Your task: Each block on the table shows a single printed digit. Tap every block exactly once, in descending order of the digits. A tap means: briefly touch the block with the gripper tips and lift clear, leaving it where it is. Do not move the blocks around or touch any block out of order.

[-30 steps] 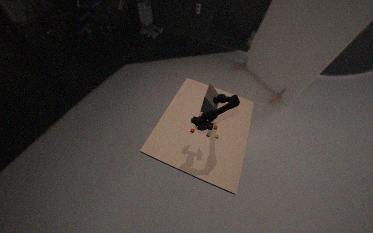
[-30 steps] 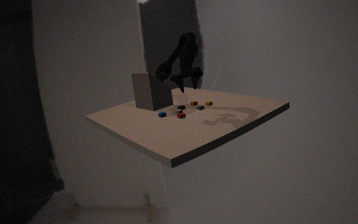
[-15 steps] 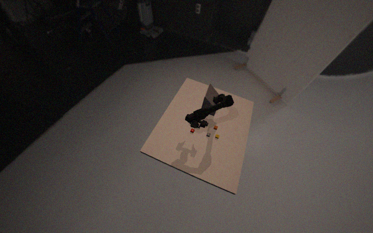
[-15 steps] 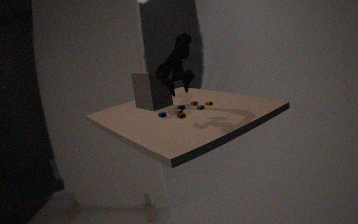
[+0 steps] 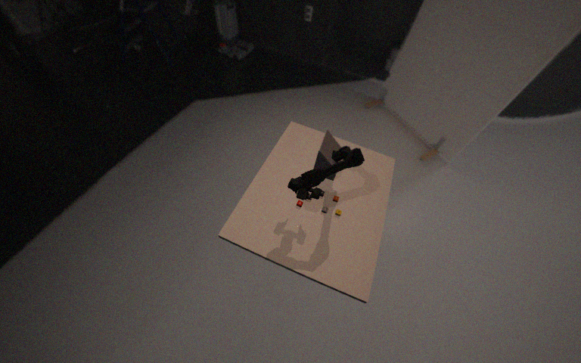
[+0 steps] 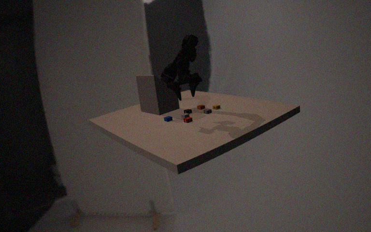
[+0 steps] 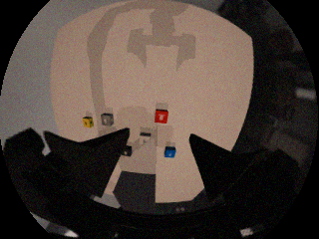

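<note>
Right now the red block is 1 cm behind my gripper tip, 1 cm to the right of it and 11 cm below it. From my gripper tip the other things lie so: white block 8 cm behind, 5 cm to the left, 11 cm below; grey block 1 cm behind, 16 cm to the left, 11 cm below; blue block 13 cm behind, 3 cm to the right, 11 cm below.
</note>
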